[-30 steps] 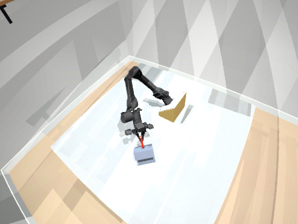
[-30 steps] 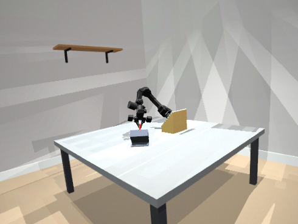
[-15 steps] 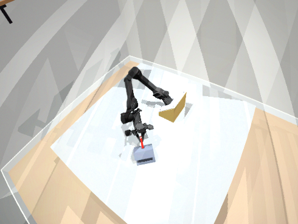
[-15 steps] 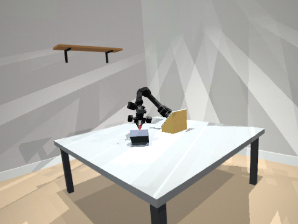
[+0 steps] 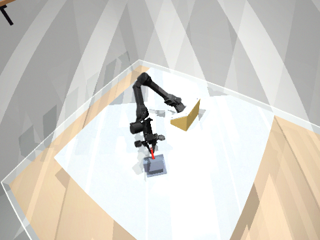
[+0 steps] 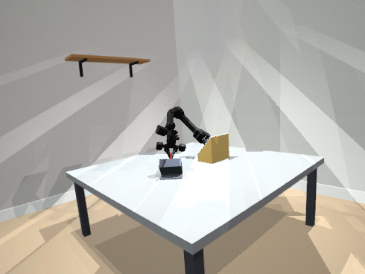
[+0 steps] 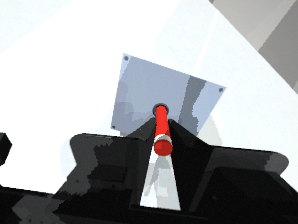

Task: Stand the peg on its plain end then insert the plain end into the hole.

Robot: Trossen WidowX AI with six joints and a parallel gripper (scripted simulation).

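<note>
Right now the grey sloped panel is 3 cm ahead of my gripper tip, 3 cm to the left of it and 4 cm below it. The rest, counted from my gripper tip: red peg (1 cm behind, 1 cm to the right, 1 cm above).
</note>
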